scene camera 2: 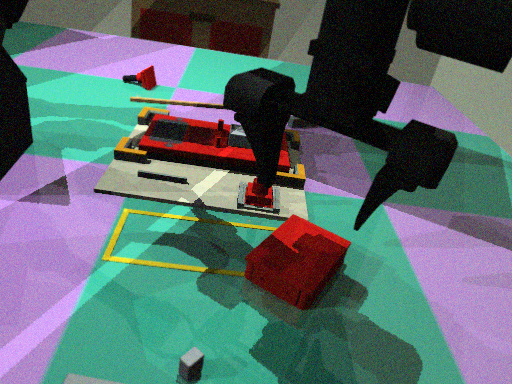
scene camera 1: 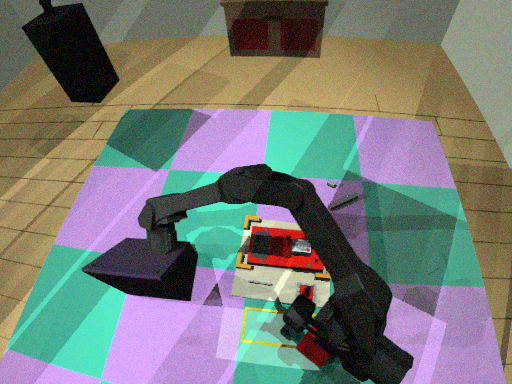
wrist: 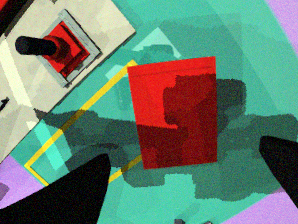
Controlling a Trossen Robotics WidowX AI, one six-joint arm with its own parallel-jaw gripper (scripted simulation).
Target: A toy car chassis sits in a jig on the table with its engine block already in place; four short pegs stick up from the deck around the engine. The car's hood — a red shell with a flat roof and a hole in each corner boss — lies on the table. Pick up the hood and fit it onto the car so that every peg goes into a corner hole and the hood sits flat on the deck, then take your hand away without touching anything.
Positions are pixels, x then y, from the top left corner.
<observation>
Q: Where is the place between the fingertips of the gripper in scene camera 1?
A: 323,339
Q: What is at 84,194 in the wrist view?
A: The gripper.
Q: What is the gripper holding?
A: Nothing.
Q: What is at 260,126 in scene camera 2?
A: The gripper.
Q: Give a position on a red hood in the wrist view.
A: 175,103
</observation>
